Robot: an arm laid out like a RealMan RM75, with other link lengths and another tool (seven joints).
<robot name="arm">
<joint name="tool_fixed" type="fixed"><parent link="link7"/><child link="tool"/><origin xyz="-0.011 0.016 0.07" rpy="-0.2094 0 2.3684"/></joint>
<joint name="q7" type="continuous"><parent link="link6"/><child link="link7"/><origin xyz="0 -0.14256 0" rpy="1.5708 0 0"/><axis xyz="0 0 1"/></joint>
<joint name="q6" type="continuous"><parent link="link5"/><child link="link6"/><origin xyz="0 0 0" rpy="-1.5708 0 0"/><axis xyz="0 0 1"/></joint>
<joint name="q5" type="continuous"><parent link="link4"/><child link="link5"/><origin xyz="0 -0.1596 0" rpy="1.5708 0 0"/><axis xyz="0 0 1"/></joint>
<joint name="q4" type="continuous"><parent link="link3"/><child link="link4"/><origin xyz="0 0 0" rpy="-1.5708 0 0"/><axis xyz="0 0 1"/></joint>
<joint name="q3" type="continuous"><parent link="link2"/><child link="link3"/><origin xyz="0 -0.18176 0" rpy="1.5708 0 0"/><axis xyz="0 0 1"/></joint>
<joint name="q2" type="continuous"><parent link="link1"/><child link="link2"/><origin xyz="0 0 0" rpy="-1.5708 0 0"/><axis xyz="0 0 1"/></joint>
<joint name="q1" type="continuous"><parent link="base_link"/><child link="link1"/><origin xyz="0 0 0.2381" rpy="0 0 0"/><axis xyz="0 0 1"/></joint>
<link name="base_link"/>
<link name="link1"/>
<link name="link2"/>
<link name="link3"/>
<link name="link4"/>
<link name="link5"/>
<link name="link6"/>
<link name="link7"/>
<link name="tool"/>
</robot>
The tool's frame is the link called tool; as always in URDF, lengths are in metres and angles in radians. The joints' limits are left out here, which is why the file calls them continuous.
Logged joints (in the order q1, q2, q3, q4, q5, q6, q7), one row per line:
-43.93, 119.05, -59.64, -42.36, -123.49, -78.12, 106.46
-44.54, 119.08, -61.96, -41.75, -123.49, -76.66, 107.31
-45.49, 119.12, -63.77, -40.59, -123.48, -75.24, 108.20
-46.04, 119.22, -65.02, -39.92, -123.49, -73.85, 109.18
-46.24, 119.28, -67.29, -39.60, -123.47, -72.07, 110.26
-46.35, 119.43, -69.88, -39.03, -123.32, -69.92, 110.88
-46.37, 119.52, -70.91, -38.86, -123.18, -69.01, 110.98
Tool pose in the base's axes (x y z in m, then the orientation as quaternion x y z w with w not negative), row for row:
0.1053, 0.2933, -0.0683, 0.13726, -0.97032, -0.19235, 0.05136
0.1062, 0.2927, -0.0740, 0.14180, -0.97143, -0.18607, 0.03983
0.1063, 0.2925, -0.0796, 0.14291, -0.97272, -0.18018, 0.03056
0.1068, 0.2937, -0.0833, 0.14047, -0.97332, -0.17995, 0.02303
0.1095, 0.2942, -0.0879, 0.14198, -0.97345, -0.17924, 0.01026
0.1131, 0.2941, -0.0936, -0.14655, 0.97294, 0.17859, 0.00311
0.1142, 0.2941, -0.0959, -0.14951, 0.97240, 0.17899, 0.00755
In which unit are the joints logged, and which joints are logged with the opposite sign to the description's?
The joints are logged in degrees. Opposite sign: q1.
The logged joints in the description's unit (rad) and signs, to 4 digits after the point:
0.7667, 2.0778, -1.0409, -0.7393, -2.1553, -1.3635, 1.8581
0.7774, 2.0783, -1.0814, -0.7287, -2.1553, -1.3380, 1.8729
0.7940, 2.0790, -1.1130, -0.7084, -2.1551, -1.3132, 1.8884
0.8035, 2.0808, -1.1348, -0.6967, -2.1553, -1.2889, 1.9056
0.8070, 2.0818, -1.1744, -0.6912, -2.1550, -1.2579, 1.9244
0.8090, 2.0844, -1.2196, -0.6812, -2.1523, -1.2203, 1.9352
0.8093, 2.0860, -1.2376, -0.6782, -2.1499, -1.2045, 1.9370

